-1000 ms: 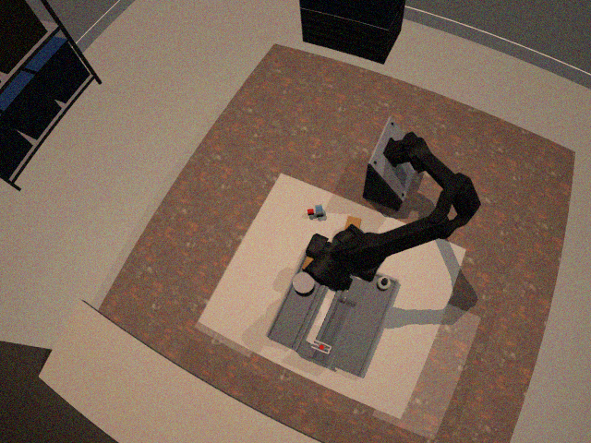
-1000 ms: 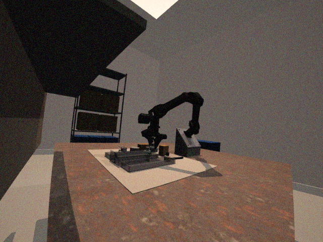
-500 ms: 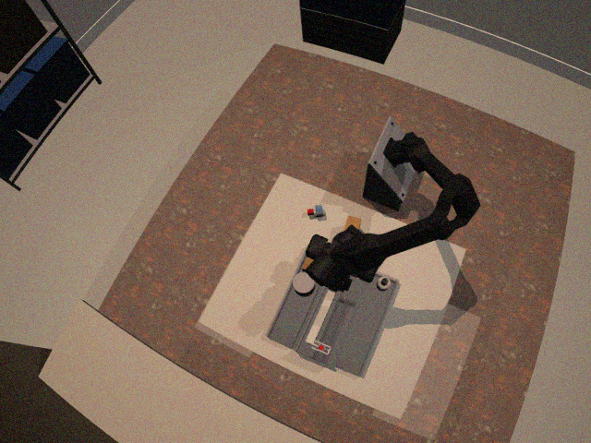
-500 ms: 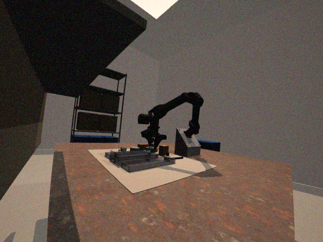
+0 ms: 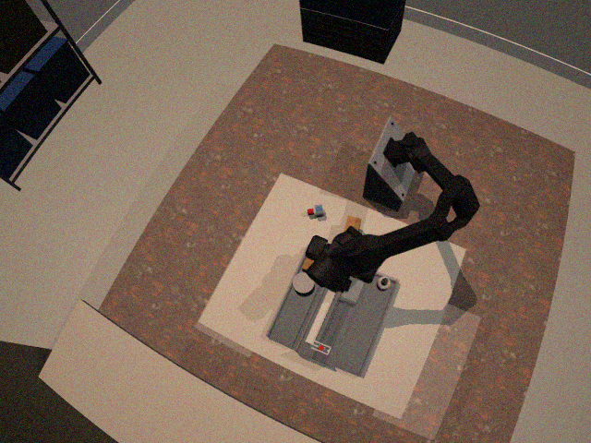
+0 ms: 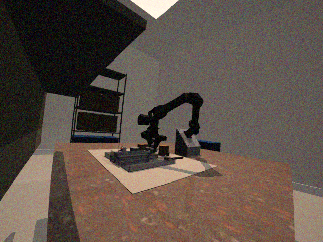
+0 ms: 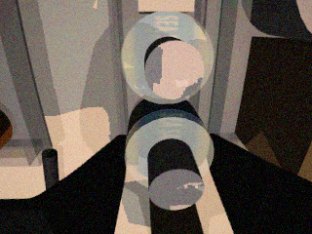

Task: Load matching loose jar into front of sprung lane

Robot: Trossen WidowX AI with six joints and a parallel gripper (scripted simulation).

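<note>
Right now the orange box is 8 cm to the right of my gripper tip, 2 cm ahead of it and 1 cm below it. The rest, counted from my gripper tip: grey disc: 9 cm ahead, 7 cm to the right, 2 cm below; grey lane rack: 14 cm ahead, 3 cm to the left, 3 cm below; dark rod: 11 cm behind, 10 cm to the left, 4 cm below.
</note>
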